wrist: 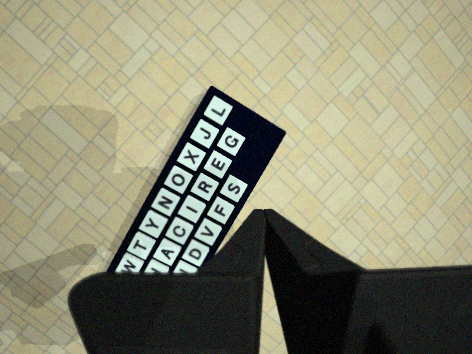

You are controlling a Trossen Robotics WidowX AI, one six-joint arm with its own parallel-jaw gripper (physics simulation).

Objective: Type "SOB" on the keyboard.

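Places are measured from the arm's base along level axes (x right, y ahead, z up), in metres.
Where they show: gripper, fingertip midpoint: (262, 218).
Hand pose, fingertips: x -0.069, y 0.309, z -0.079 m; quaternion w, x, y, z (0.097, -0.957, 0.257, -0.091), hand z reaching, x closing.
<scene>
After its pixels a point has its place.
The dark blue keyboard (260, 137) {x -0.033, y 0.334, z -0.173 m} with white letter keys lies at a slant on the tiled surface, in the middle and left of the wrist view. The S key (233, 188) {x -0.074, y 0.312, z -0.168 m} is at the upper end of its right row. The O key (178, 179) {x -0.106, y 0.341, z -0.168 m} is in the left row, between N and X. The B key does not show; the keyboard's lower end is hidden behind my gripper. My gripper (262, 218) {x -0.069, y 0.309, z -0.079 m} is shut and empty. In the view its fingertips are just right of and below the S and F keys, beside the keyboard's right edge. Their height above the surface is hard to tell.
The surface (375, 125) {x 0.067, y 0.286, z -0.185 m} has a beige tile pattern. Soft shadows fall on it at the left of the view, beside the keyboard. The dark gripper body covers the bottom of the view.
</scene>
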